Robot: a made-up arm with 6 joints. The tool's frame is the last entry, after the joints.
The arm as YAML. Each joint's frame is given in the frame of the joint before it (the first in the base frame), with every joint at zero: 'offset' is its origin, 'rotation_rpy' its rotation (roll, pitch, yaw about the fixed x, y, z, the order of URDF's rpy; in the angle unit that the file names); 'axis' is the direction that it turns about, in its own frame. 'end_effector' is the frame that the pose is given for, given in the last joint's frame.
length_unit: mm
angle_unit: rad
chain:
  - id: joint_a
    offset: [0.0, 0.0, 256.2]
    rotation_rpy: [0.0, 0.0, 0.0]
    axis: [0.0, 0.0, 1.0]
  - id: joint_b
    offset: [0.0, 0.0, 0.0]
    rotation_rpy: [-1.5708, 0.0, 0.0]
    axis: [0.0, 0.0, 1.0]
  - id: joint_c
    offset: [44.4, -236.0, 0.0]
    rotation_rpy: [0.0, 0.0, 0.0]
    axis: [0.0, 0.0, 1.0]
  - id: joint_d
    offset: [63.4, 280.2, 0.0]
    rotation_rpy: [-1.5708, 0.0, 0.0]
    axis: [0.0, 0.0, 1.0]
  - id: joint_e
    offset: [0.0, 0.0, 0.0]
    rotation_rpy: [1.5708, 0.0, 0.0]
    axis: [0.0, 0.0, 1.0]
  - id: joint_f
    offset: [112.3, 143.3, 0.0]
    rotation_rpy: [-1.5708, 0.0, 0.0]
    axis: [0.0, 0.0, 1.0]
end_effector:
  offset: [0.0, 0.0, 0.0]
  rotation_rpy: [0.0, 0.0, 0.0]
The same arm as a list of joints. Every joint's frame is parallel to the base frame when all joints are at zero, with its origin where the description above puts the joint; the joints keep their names.
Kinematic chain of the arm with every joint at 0, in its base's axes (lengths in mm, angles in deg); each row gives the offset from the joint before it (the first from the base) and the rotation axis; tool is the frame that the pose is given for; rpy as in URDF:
joint_a: xyz 0 0 256.2 axis +z
joint_b: xyz 0 0 0 axis +y
joint_c: xyz 44.4 0 236 axis +y
joint_d: xyz 63.4 0 -280.2 axis -z
joint_e: xyz 0 0 0 axis +y
joint_f: xyz 112.3 0 -143.3 axis -z
tool: xyz 0 0 0 rpy 180 0 0

